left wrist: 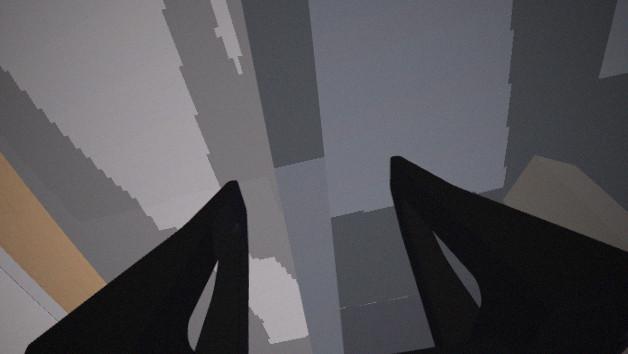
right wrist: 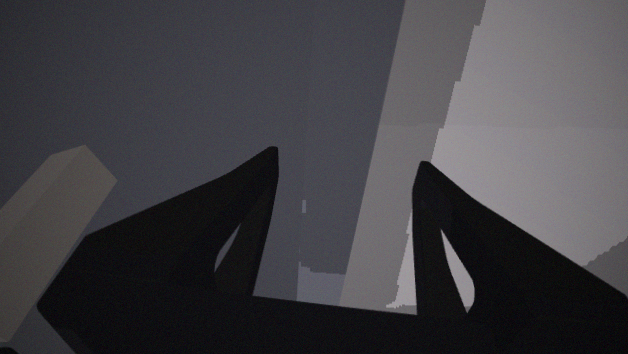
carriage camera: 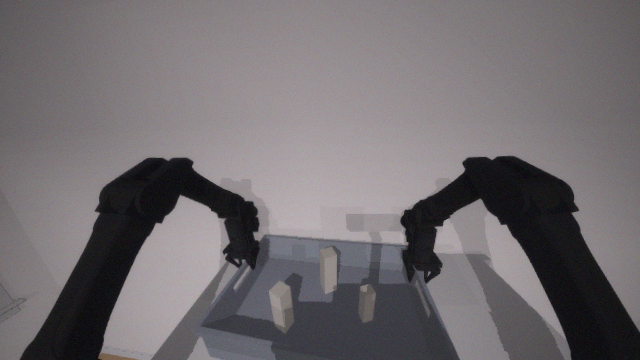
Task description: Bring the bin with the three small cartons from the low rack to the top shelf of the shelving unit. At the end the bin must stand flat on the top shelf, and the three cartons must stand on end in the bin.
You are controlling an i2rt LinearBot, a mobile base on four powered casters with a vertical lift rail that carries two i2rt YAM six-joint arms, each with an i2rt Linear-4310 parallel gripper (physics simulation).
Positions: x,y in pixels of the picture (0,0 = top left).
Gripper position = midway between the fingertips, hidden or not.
Labels:
my left gripper: left wrist 315,183; carriage camera 247,268; not seen in the right wrist view (out of frame)
my right gripper: right wrist 346,168; carriage camera 417,281; not seen in the left wrist view (out of frame)
grey bin: left wrist; right wrist 167,103; carriage camera
same spot on white shelving unit: (right wrist: 517,110) = (carriage camera: 441,302)
same spot on grey bin: (carriage camera: 245,317) = (left wrist: 368,214)

